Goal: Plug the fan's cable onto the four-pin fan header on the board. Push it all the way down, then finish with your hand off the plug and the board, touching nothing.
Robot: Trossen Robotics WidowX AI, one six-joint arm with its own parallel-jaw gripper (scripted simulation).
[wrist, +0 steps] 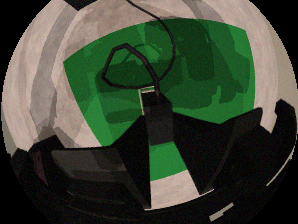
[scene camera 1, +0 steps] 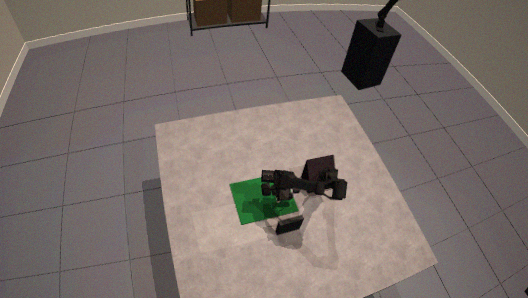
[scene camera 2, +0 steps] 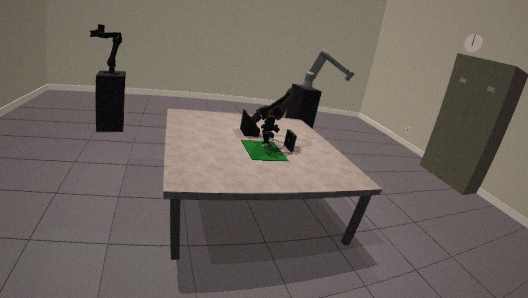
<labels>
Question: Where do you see a green circuit board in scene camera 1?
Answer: At 251,206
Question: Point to a dark fan plug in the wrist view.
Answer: At 159,120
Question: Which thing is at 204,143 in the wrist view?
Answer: The gripper.
</labels>
